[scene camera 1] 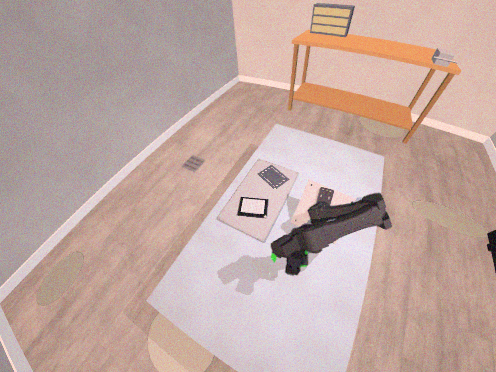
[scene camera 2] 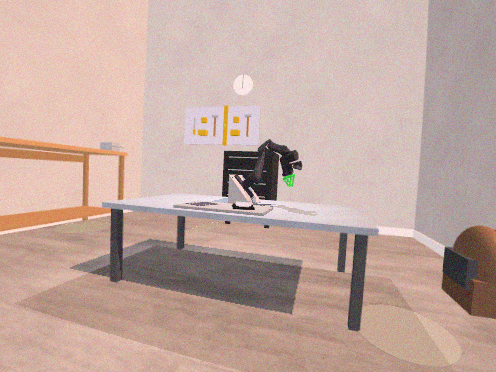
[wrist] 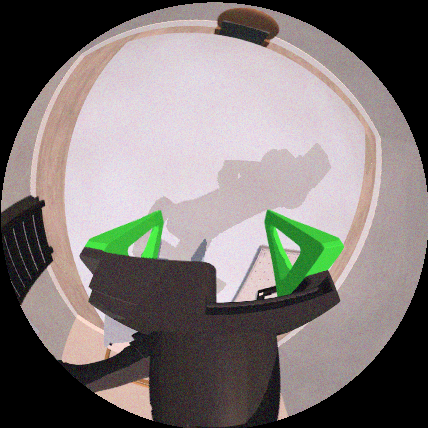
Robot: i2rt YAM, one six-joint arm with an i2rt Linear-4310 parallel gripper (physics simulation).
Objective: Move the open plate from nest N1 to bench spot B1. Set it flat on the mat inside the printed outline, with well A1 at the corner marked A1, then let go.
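Places are measured from the arm's base along level axes (x back, y right, z up), in millimetres.
Where they show: gripper, fingertip midpoint: (scene camera 1: 285,263) (scene camera 2: 290,186) (wrist: 213,215); arm's base, link origin: (scene camera 1: 322,207) (scene camera 2: 243,186).
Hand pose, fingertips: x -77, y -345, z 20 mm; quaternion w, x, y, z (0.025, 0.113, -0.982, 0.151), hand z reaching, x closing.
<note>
Things, the pixels of their top centre, and the offset from my fingertips. "*": a spot on its surface instead. Level surfaces: height alone.
- white plate, top centre: (scene camera 1: 252,205) (scene camera 2: 243,203) dx -275, dy +255, dz -103 mm
- black nest frame, surface spot: (scene camera 2: 243,206) * dx -336, dy +238, dz -114 mm
- black frame, surface spot: (wrist: 265,296) * dx -204, dy +234, dz -111 mm
- dark grey mat, surface height: dz -127 mm
A white plate (scene camera 1: 254,206) lies in a black nest frame (scene camera 1: 240,207) (scene camera 2: 243,206) on a flat pinkish board (scene camera 1: 250,228) (scene camera 2: 264,211). Part of the black frame (wrist: 265,294) also shows in the wrist view, mostly hidden behind the gripper. A dark grey mat (scene camera 1: 273,176) with a light dotted outline lies on the same board, nearer its far end. The corner marks are too small to read. My gripper (scene camera 1: 289,261) (scene camera 2: 289,180) (wrist: 213,215) is open and empty, high above the white table, off to the side of the board.
A slanted pinkish panel (scene camera 1: 304,201) with a dark piece (scene camera 1: 326,194) stands between the board and the arm's base. An orange bench (scene camera 1: 375,47) is at the back. A black cabinet (scene camera 2: 231,170) (wrist: 25,245) and a brown chair (scene camera 2: 475,250) (wrist: 247,21) stand beyond the table.
</note>
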